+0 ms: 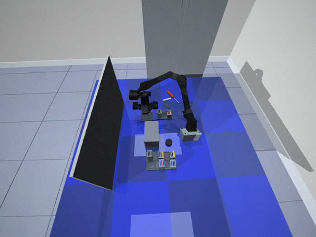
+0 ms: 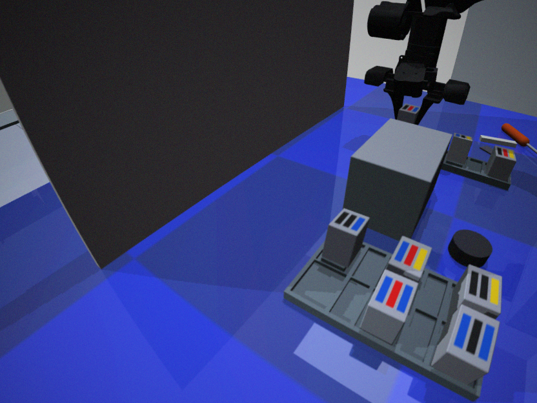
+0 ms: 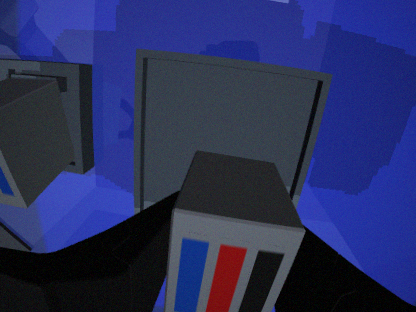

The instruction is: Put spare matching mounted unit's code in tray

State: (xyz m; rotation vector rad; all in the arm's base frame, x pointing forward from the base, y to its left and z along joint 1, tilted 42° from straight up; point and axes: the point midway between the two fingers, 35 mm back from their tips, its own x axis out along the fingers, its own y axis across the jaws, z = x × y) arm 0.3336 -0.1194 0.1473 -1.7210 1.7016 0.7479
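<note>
Right now the flat grey tray is 1 cm behind my gripper tip and 4 cm below it. Also, from my gripper tip: spare block 2 cm above; black puck 16 cm behind, 25 cm to the left, 4 cm below; tall grey panel 21 cm ahead, 20 cm to the left, 18 cm above.
</note>
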